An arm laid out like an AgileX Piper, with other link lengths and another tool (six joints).
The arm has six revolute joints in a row. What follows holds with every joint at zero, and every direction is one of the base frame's. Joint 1 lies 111.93 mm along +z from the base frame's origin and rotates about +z. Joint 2 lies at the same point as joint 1 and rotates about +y. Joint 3 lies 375.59 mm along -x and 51.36 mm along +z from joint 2 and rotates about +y. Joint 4 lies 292.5 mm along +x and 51.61 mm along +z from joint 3 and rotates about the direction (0.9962, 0, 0.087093). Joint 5 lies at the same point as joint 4 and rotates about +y. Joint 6 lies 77.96 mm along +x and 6.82 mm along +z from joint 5 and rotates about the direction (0.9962, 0, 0.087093). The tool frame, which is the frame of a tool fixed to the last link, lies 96.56 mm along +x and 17 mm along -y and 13.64 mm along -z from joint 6; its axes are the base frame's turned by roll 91.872, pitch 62.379 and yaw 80.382 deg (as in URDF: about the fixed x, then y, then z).
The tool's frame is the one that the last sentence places.
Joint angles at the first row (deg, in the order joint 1, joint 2, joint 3, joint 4, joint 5, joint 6):
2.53 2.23 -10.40 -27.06 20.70 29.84
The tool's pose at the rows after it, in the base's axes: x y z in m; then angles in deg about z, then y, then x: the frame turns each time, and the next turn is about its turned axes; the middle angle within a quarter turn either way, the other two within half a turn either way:
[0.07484 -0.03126 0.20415 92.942 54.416 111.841]
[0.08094 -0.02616 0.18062 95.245 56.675 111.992]
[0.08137 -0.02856 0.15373 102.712 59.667 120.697]
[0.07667 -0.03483 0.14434 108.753 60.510 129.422]
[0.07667 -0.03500 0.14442 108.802 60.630 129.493]
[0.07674 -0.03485 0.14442 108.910 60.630 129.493]
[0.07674 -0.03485 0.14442 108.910 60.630 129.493]
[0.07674 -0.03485 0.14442 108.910 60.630 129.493]
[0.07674 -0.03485 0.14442 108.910 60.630 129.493]
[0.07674 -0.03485 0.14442 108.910 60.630 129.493]
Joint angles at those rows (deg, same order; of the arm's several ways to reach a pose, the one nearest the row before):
2.53 -1.47 -6.28 -21.60 19.37 29.18
2.53 -2.21 -1.56 -20.23 14.75 25.85
2.48 -2.21 1.69 -20.51 15.47 22.57
2.48 -2.21 1.49 -21.61 19.91 21.67
2.48 -2.21 1.50 -21.74 19.91 21.68
2.58 -2.21 1.50 -21.74 19.90 21.67
2.58 -2.21 1.50 -21.74 19.90 21.67
2.58 -2.21 1.50 -21.74 19.90 21.67
2.58 -2.21 1.50 -21.74 19.90 21.67
2.58 -2.21 1.50 -21.74 19.90 21.67

